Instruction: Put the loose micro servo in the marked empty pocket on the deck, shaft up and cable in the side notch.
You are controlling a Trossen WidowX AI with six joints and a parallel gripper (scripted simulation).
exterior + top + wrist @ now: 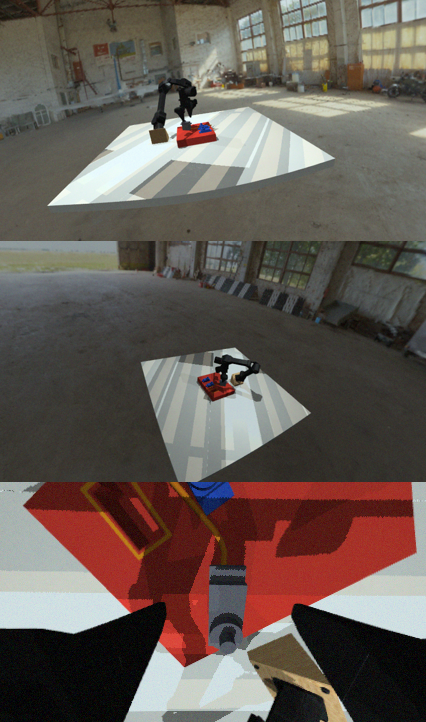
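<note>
The red deck is 30 mm to the right of my gripper tip and 100 mm below it.
</note>
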